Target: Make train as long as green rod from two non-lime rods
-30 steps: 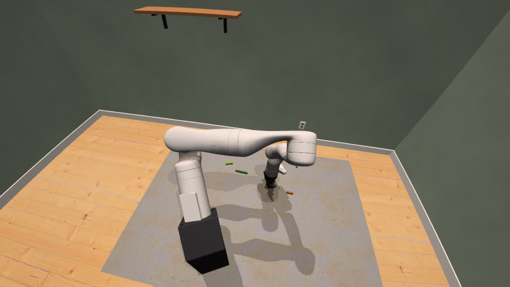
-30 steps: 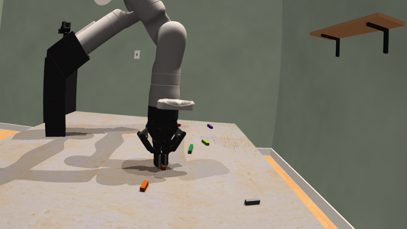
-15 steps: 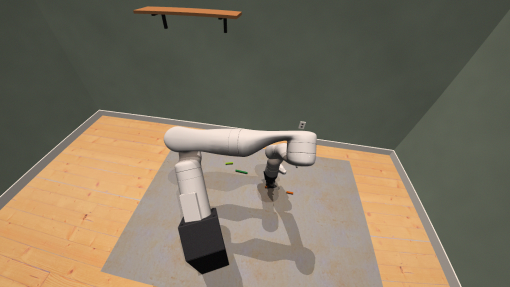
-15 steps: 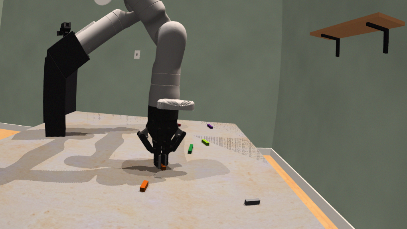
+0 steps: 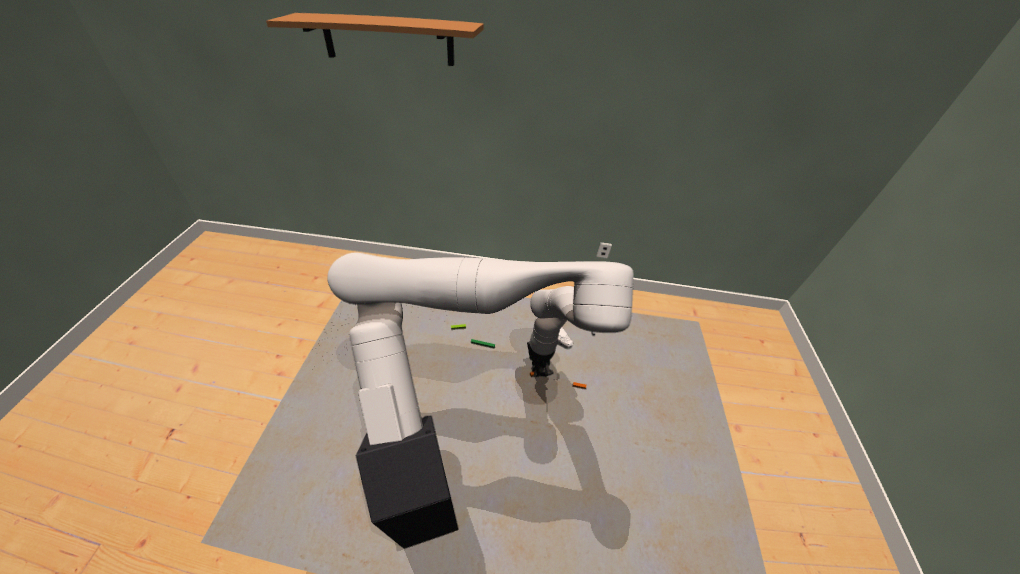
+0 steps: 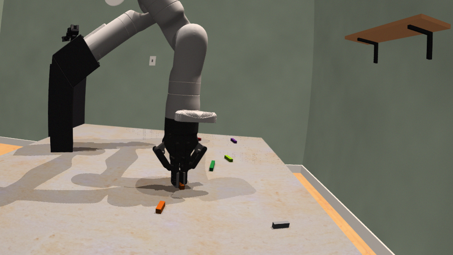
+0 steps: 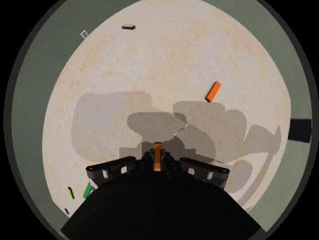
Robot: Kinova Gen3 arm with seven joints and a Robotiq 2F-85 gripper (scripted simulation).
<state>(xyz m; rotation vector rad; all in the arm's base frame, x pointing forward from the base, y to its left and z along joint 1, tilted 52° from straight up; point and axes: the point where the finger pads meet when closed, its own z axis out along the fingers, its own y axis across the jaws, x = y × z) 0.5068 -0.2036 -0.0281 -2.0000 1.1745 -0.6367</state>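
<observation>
The orange rod lies 14 cm to the right of my hand and 1 cm below it. The rest, counted from my hand: green rod: 5 cm ahead, 19 cm to the left, 1 cm below; then lime rod: 8 cm ahead, 30 cm to the left, 1 cm below; then grey rod: 23 cm ahead, 15 cm to the right, 1 cm below.
</observation>
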